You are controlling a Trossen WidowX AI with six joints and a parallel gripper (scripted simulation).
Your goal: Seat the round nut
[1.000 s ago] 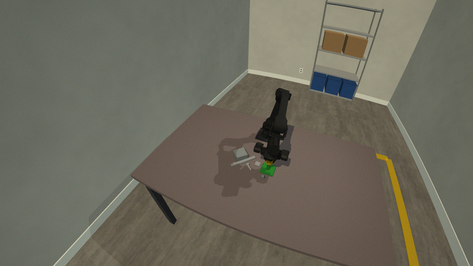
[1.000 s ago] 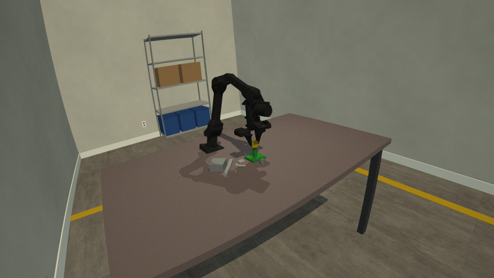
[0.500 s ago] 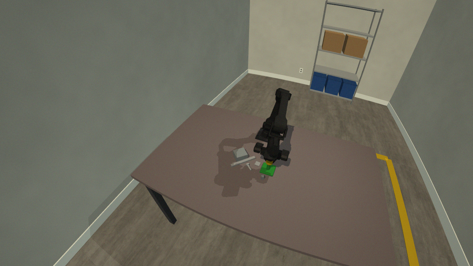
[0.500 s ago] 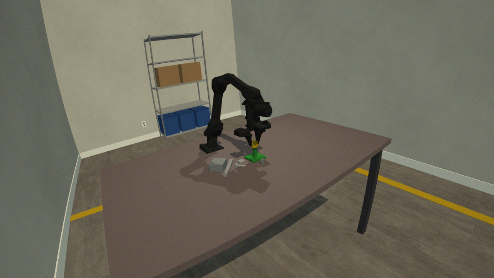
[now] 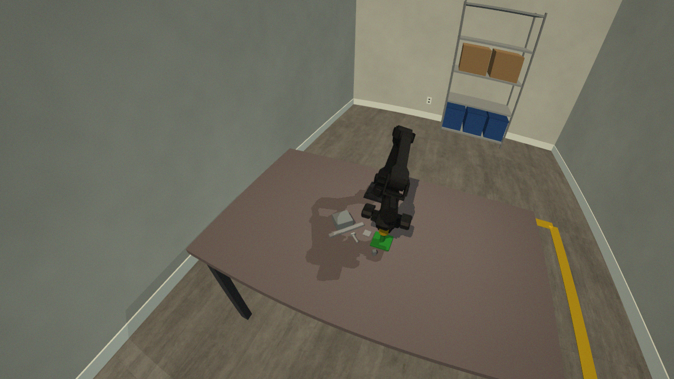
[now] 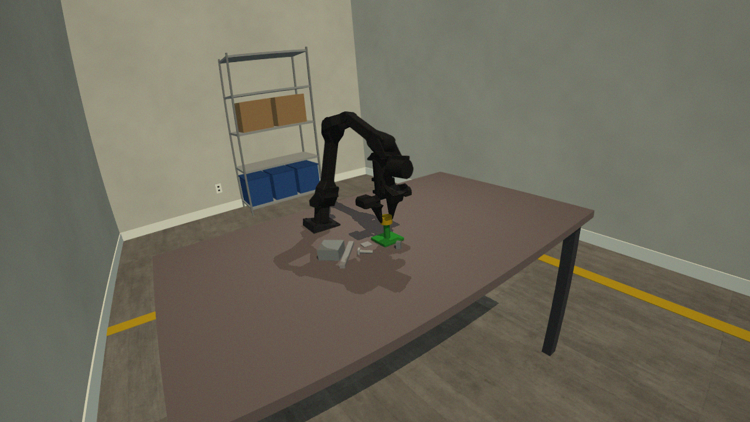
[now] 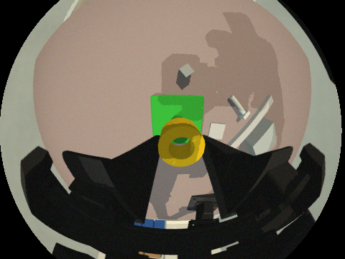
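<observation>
My gripper is now 70 mm short of the small grey cube, 10 mm to the left of it and 90 mm above it. Also, from my hand: grey bar (10 mm ahead, 160 mm to the right, 100 mm below); then small flat plate (20 mm behind, 70 mm to the right, 100 mm below); then bolt (30 mm ahead, 110 mm to the right, 100 mm below).
</observation>
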